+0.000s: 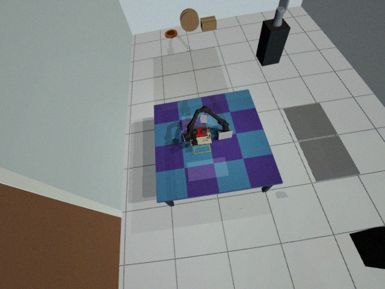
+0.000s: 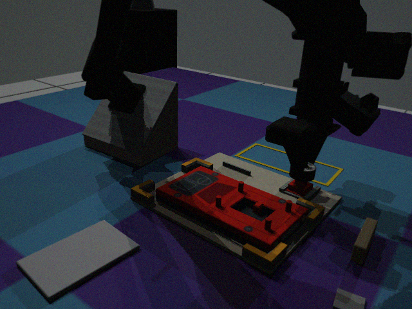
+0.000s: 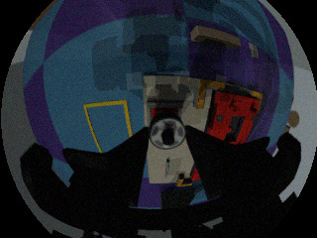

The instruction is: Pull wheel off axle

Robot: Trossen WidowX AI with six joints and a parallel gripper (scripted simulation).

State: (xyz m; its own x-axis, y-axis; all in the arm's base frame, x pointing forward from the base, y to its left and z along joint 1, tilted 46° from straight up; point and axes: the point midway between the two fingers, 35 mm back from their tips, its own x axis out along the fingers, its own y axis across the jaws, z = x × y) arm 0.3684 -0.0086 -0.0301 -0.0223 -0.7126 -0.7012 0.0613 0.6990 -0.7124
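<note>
Right now my gripper tip is right at the grey wheel. Round my gripper tip: tan bar (120 mm ahead, 80 mm to the right, 30 mm below).
</note>
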